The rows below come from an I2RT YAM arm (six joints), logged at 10 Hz.
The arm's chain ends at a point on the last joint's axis. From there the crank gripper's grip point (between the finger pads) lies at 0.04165 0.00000 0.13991 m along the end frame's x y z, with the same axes.
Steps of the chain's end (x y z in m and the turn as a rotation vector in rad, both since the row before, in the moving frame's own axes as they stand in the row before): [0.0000, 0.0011, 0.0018, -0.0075, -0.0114, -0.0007]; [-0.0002, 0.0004, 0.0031, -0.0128, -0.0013, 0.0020]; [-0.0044, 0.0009, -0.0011, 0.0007, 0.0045, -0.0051]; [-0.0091, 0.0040, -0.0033, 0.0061, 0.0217, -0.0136]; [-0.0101, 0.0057, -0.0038, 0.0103, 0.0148, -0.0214]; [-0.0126, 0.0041, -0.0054, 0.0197, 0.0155, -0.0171]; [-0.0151, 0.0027, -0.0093, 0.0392, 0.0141, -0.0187]
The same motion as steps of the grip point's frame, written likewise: [-0.0016, 0.0021, 0.0023, -0.0075, -0.0114, -0.0007]; [-0.0004, 0.0023, 0.0031, -0.0128, -0.0013, 0.0020]; [-0.0038, 0.0006, -0.0013, 0.0007, 0.0045, -0.0051]; [-0.0061, 0.0026, -0.0042, 0.0061, 0.0217, -0.0136]; [-0.0081, 0.0033, -0.0044, 0.0103, 0.0148, -0.0214]; [-0.0105, 0.0006, -0.0061, 0.0197, 0.0155, -0.0171]; [-0.0132, -0.0036, -0.0100, 0.0392, 0.0141, -0.0187]
